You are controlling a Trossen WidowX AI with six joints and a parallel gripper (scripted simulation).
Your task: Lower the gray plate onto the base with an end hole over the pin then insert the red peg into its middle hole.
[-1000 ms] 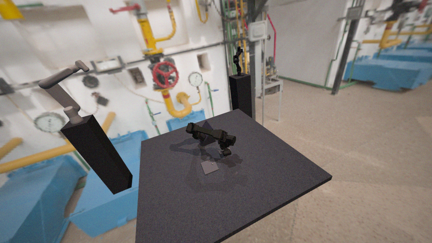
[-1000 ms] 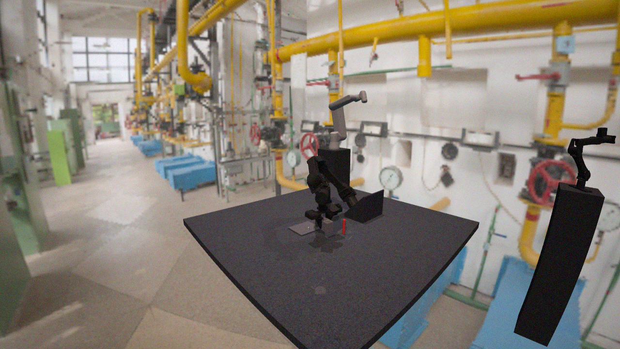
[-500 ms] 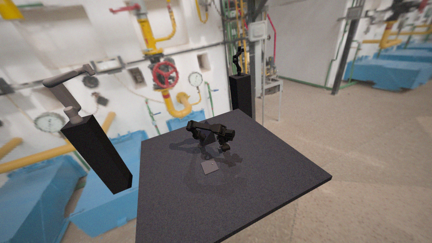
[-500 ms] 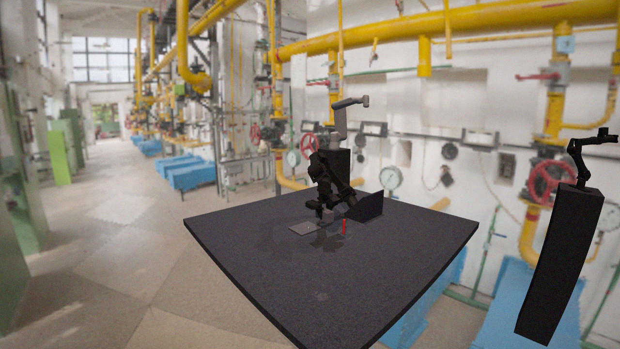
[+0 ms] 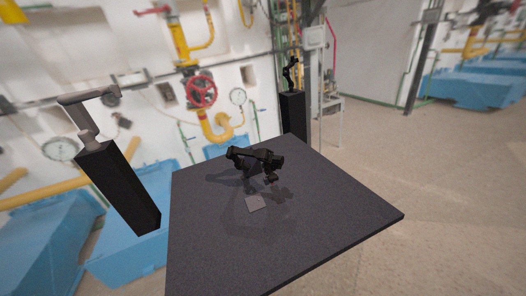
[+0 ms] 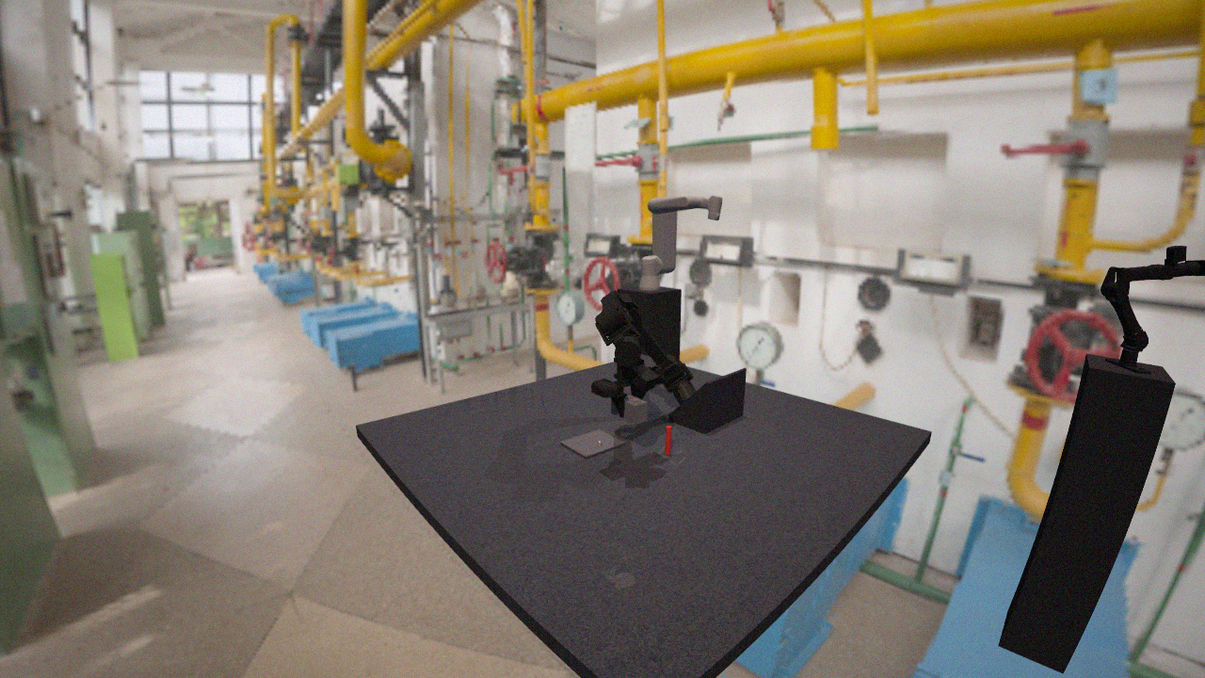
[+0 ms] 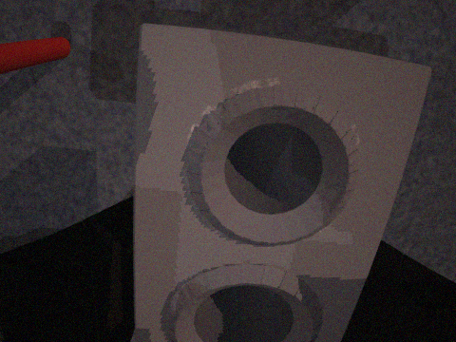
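My gripper tip is now 13 cm to the left of the gray base and 13 cm above it. Round my gripper tip: gray plate 3 cm above; red peg 11 cm behind, 4 cm to the left, 9 cm below.
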